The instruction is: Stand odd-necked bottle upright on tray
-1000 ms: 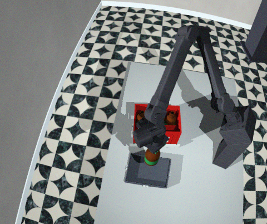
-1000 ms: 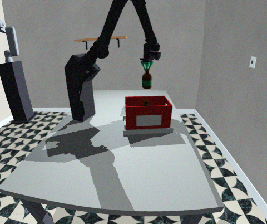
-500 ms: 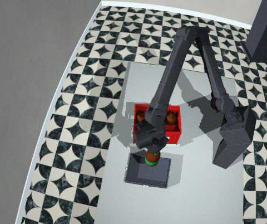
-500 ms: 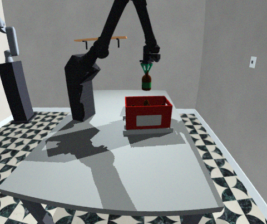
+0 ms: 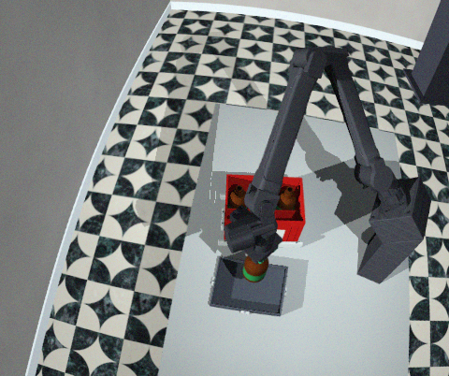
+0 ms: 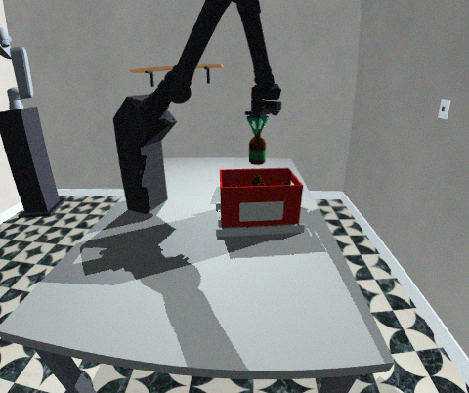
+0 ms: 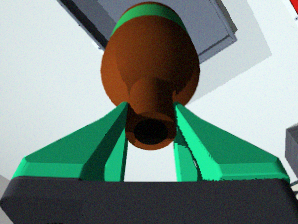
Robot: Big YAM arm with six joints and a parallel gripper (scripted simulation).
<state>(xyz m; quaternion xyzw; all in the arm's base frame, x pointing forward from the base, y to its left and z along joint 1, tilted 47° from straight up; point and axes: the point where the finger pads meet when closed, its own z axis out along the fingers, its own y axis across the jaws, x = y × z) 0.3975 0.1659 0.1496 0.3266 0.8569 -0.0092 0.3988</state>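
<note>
The dark grey tray is 270 mm below my hand. Round my hand: crate (60 mm behind, 270 mm to the right, 200 mm below); then glass bottle (60 mm behind, 310 mm to the right, 200 mm below).
</note>
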